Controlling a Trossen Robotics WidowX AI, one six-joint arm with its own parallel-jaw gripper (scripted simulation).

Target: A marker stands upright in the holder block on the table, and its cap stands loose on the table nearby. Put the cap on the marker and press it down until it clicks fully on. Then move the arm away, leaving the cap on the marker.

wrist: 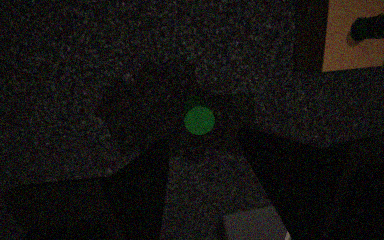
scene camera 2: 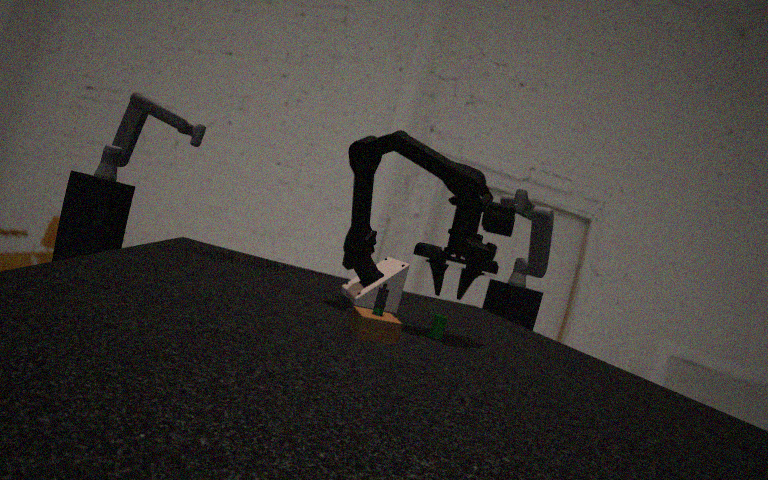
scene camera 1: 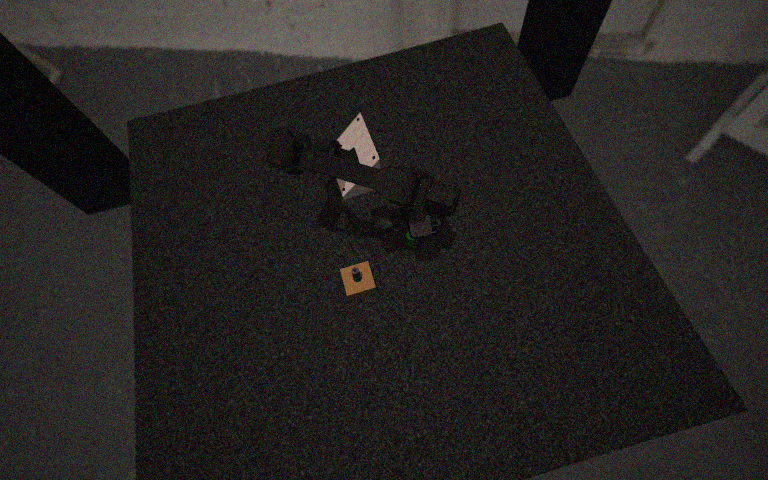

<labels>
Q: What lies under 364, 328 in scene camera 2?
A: A holder block.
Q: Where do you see a green cap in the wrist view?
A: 198, 118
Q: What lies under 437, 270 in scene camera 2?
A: My gripper.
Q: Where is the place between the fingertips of my gripper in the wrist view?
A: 203, 139
</labels>
